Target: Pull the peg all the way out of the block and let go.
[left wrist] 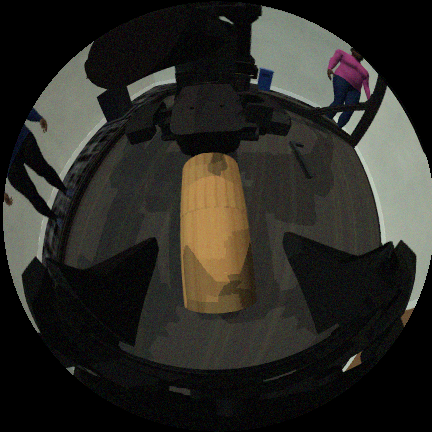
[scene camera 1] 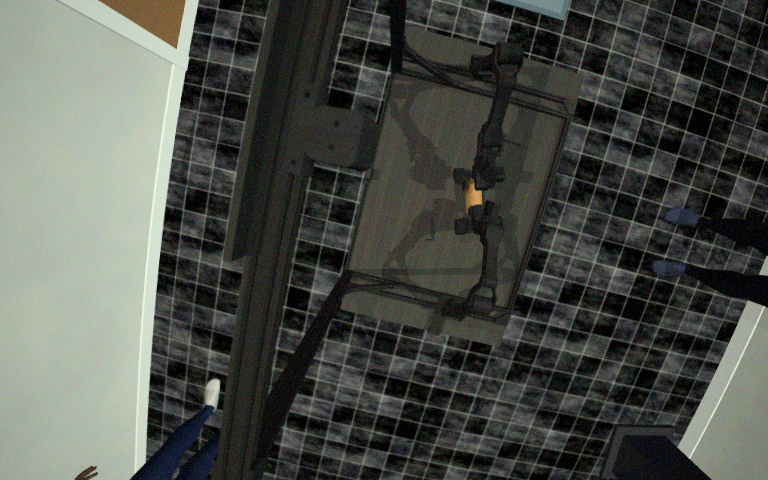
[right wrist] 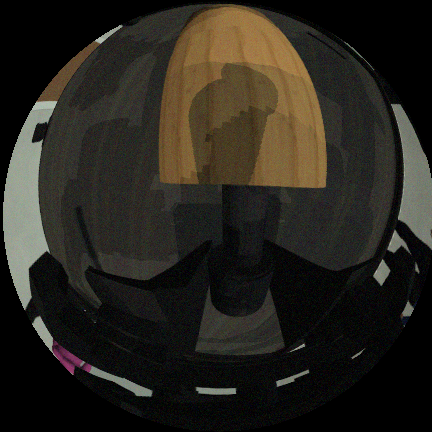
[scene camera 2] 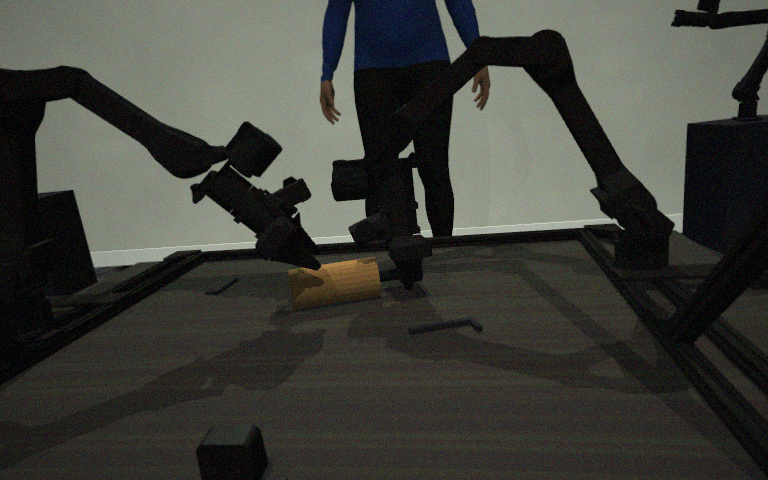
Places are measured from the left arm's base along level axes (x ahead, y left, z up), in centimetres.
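Pixels of known places: left gripper, between the fingertips: (left wrist: 220, 241) (scene camera 1: 474, 189) (scene camera 2: 319, 260); right gripper, between the fingertips: (scene camera 1: 473, 223) (right wrist: 236, 245) (scene camera 2: 406, 286); left arm's base, origin of its link: (scene camera 1: 477, 70) (scene camera 2: 26, 330); right arm's base, origin of its link: (left wrist: 240, 89) (scene camera 1: 449, 306) (scene camera 2: 642, 268).
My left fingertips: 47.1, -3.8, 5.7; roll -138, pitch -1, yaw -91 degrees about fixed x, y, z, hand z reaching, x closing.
Observation:
For each thing: its top centre in the pictures, then the offset to it from my left fingertips, as dx, dy, dz.
- block, centre of its top: (left wrist: 213, 218) (scene camera 2: 332, 263) (scene camera 1: 475, 195) +2.0, +0.4, -1.0
- dark peg, centre of its top: (right wrist: 252, 220) (scene camera 2: 383, 265) +10.6, +0.6, -2.6
- L-shaped dark key, centre of its top: (scene camera 2: 444, 326) (right wrist: 80, 244) (left wrist: 305, 156) (scene camera 1: 429, 230) +16.0, -17.8, -6.9
- second key, centre of its top: (scene camera 2: 222, 284) -19.6, +17.8, -7.1
The block (scene camera 1: 472, 195) (scene camera 2: 339, 281) (left wrist: 215, 225) (right wrist: 295, 150) is a light wooden cylinder lying on its side. The dark peg (scene camera 2: 389, 275) (right wrist: 243, 225) sticks out of its end facing my right gripper; how deep it sits inside is hidden. My right gripper (scene camera 2: 408, 283) (right wrist: 236, 245) is shut on the peg's outer part, beside that end. My left gripper (scene camera 2: 318, 266) (left wrist: 220, 241) is open above the other end of the block. In the left wrist view its fingers stand apart on both sides of the block, with visible gaps.
An L-shaped dark key (scene camera 1: 430, 233) (scene camera 2: 444, 326) (left wrist: 302, 161) lies on the table near the right gripper. A second key (scene camera 2: 222, 287) lies beyond the block's left end. A dark box shape (scene camera 2: 232, 452) is at the picture's bottom. Dark frame rails edge the table.

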